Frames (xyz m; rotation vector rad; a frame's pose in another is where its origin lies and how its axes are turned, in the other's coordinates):
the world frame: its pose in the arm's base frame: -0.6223 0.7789 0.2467 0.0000 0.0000 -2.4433
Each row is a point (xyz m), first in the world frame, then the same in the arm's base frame.
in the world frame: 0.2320 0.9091 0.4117
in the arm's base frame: -0.2155 -0.0666 0.6584
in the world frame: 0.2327 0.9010 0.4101
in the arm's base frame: -0.2213 -0.0608 0.6568
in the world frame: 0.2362 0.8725 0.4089
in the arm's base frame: -0.2423 -0.0412 0.6556
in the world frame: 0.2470 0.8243 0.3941
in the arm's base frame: -0.2815 -0.0113 0.6408
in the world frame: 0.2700 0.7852 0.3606
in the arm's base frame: -0.3243 0.0039 0.6073
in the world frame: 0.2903 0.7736 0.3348
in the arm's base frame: -0.3473 -0.0003 0.5815
